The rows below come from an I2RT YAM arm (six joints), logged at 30 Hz.
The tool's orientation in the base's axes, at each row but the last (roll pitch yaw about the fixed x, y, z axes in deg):
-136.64, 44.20, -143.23
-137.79, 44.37, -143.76
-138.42, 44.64, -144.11
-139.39, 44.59, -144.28
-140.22, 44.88, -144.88
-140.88, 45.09, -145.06
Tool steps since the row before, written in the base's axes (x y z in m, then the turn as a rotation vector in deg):
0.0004, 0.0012, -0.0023, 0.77, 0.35, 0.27
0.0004, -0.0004, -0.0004, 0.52, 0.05, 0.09
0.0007, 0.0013, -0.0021, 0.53, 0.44, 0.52
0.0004, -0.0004, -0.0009, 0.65, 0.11, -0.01
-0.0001, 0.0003, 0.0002, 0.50, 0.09, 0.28
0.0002, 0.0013, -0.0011, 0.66, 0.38, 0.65
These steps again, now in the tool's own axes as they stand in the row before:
0.0009, 0.0022, 0.0012, -0.78, 0.13, 0.40
0.0002, -0.0002, 0.0006, -0.38, -0.03, 0.36
0.0005, 0.0021, 0.0014, -0.85, 0.11, 0.05
0.0006, 0.0000, 0.0009, -0.41, 0.05, 0.51
-0.0002, 0.0002, -0.0003, -0.52, -0.08, 0.23
0.0001, 0.0016, 0.0005, -1.00, 0.00, 0.10

